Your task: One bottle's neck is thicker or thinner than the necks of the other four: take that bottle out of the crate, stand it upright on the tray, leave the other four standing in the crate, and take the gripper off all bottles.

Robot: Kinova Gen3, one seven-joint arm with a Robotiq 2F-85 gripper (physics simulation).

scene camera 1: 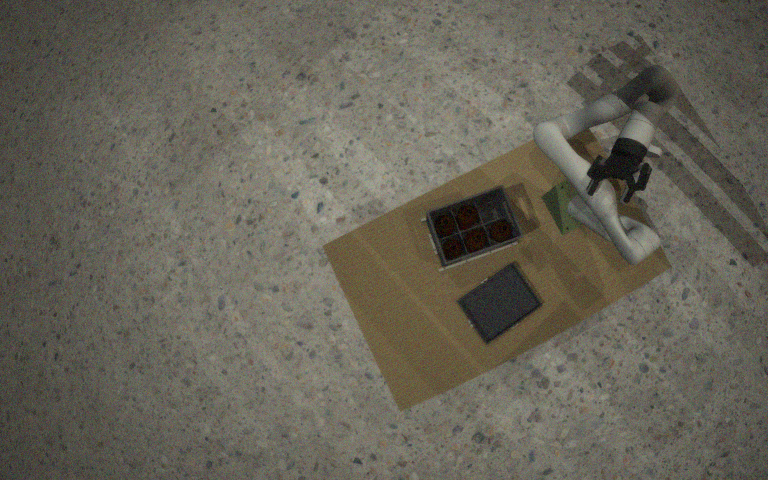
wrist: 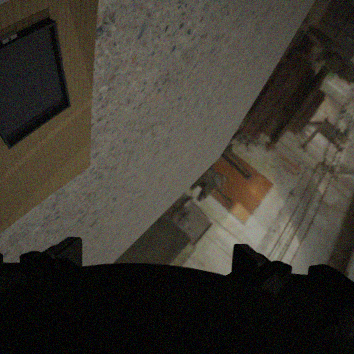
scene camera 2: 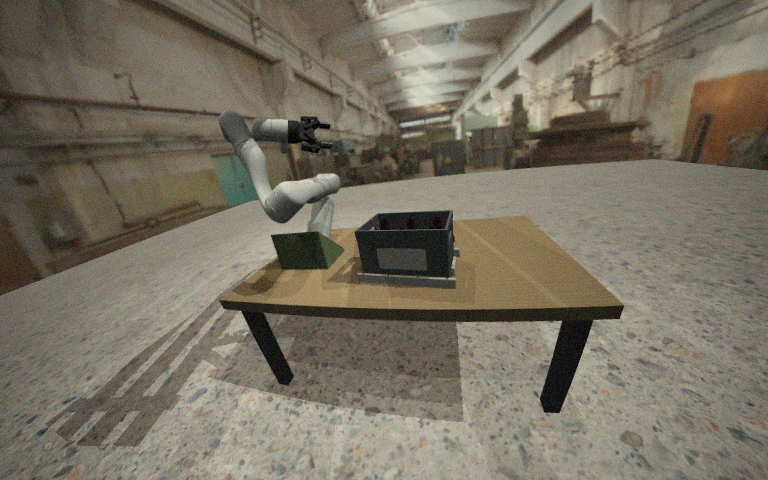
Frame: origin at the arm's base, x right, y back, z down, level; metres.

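Seen in the pictures: gripper, between the fingertips: (scene camera 1: 604, 199) (wrist: 156, 258) (scene camera 2: 331, 135); arm's base, origin of its link: (scene camera 1: 577, 205) (scene camera 2: 318, 242).
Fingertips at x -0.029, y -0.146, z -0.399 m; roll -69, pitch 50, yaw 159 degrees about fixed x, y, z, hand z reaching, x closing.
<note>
Offsets run from my fingertips to a thing's middle. "*": to the spot under its first point. Level surfaces: height alone.
The dark crate @[dy -0.256, dx +0.105, dz +0.386 m] (scene camera 1: 510, 210) (scene camera 2: 404, 237) stands on the table with several brown bottles in its compartments, among them one bottle @[dy -0.339, dx +0.152, dz +0.388 m] (scene camera 1: 444, 224) at the upper left and one bottle @[dy -0.168, dx +0.055, dz +0.388 m] (scene camera 1: 500, 230) at the lower right. The upper right compartment holds no bottle. In scene camera 2, dark bottle tops @[* dy -0.263, dx +0.075, dz +0.324 m] (scene camera 2: 410, 224) show inside the rim; neck thicknesses are too small and dark to compare. The dark tray @[* dy -0.255, dx -0.179, dz +0.469 m] (scene camera 1: 499, 302) (wrist: 30, 80) lies bare beside the crate. My gripper (scene camera 1: 609, 195) (scene camera 2: 329, 135) (wrist: 156, 258) is open and empty, high up and well away from crate and tray.
A green wedge-shaped block (scene camera 1: 560, 206) (scene camera 2: 303, 250) stands on the wooden table @[dz +0.473 m] (scene camera 1: 390, 316) (scene camera 2: 509, 243) (wrist: 50, 150) between the crate and the arm's base. Pale strips @[* dy -0.264, dx +0.210, dz +0.451 m] (scene camera 2: 407, 279) lie along the crate's foot. The arm reaches up above one end of the table.
</note>
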